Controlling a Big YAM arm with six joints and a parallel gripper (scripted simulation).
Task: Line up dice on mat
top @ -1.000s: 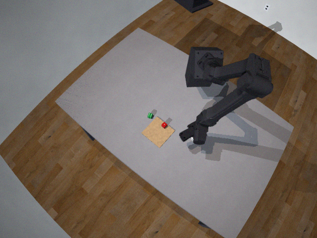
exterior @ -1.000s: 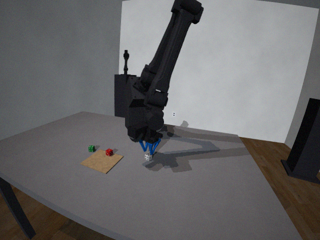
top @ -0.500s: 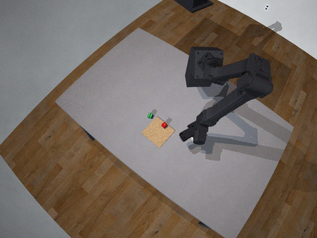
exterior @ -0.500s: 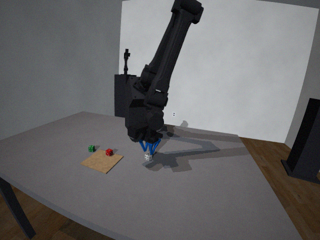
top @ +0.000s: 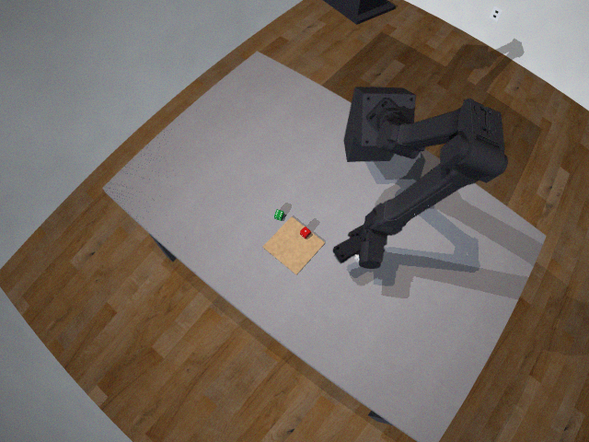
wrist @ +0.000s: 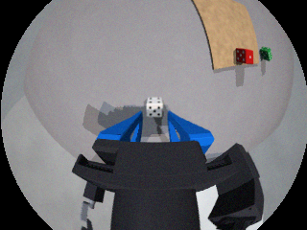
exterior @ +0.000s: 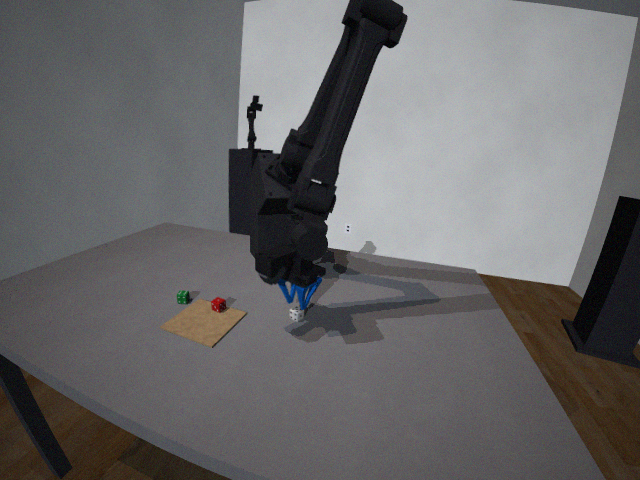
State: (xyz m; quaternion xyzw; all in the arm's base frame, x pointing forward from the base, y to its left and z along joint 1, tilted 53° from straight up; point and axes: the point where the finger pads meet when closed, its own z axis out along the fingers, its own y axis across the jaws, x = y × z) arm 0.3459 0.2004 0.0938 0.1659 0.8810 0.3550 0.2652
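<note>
My gripper is now 30 mm above the white die. From my hand the other things lie so: tan mat: 160 mm to the right, 140 mm ahead, 40 mm below; red die: 160 mm to the right, 90 mm ahead, 30 mm below; green die: 260 mm to the right, 120 mm ahead, 30 mm below.
</note>
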